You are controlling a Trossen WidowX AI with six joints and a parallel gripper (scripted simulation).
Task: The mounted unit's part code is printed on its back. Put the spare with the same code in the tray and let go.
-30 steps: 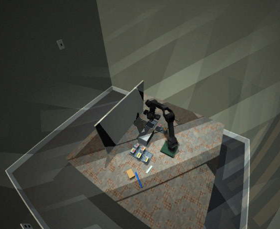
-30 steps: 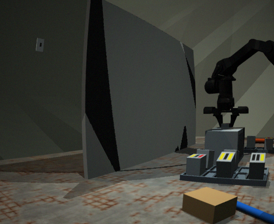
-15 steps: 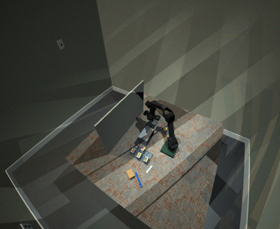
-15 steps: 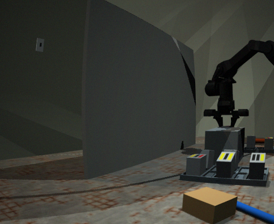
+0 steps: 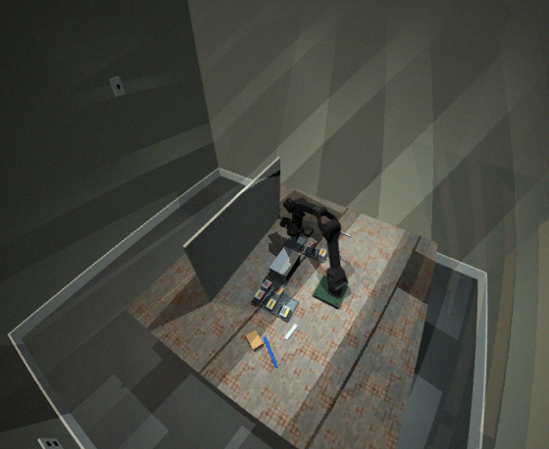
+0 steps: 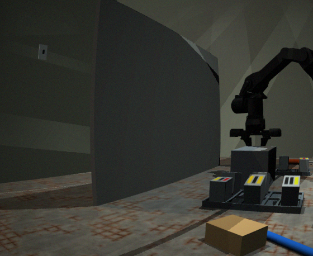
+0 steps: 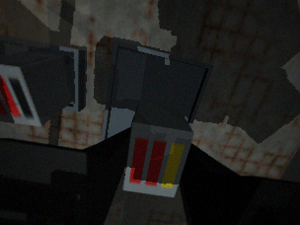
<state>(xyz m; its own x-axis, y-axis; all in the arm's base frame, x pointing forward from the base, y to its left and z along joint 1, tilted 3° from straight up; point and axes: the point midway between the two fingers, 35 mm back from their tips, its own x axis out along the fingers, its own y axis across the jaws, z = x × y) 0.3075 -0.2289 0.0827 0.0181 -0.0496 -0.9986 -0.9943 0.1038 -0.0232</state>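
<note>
The flat tray lies 5 cm below my gripper tip and 1 cm behind it. The rest, counted from my gripper tip: tall grey panel (21 cm ahead, 19 cm to the left, 17 cm above); small rack (14 cm behind, 4 cm to the left, 4 cm below); grey mounted unit (22 cm to the left, 2 cm behind).
</note>
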